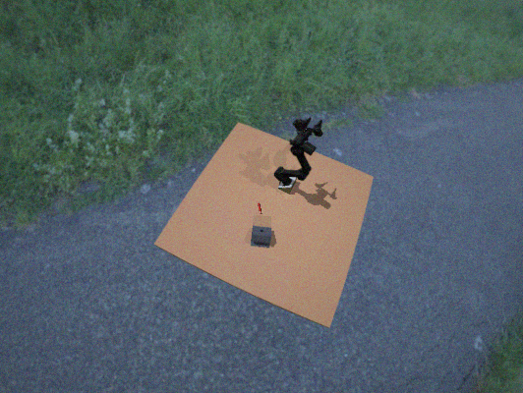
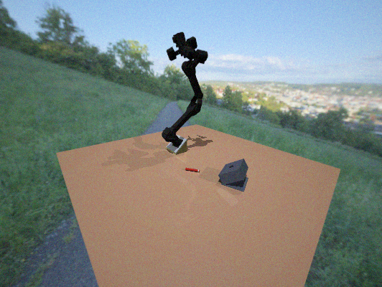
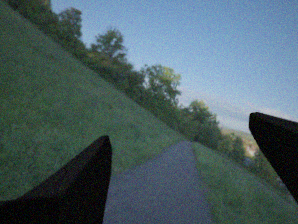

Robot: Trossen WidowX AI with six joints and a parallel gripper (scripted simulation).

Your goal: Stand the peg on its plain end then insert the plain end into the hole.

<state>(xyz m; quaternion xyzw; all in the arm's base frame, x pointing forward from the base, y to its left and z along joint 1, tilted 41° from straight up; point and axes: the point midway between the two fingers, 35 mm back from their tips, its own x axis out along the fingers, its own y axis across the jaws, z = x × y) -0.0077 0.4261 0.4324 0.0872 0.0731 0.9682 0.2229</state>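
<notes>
Right now the red peg is 36 cm ahead of my gripper tip, 15 cm to the right of it and 67 cm below it. Round my gripper tip: dark sloped panel: 55 cm ahead, 7 cm to the right, 62 cm below.
</notes>
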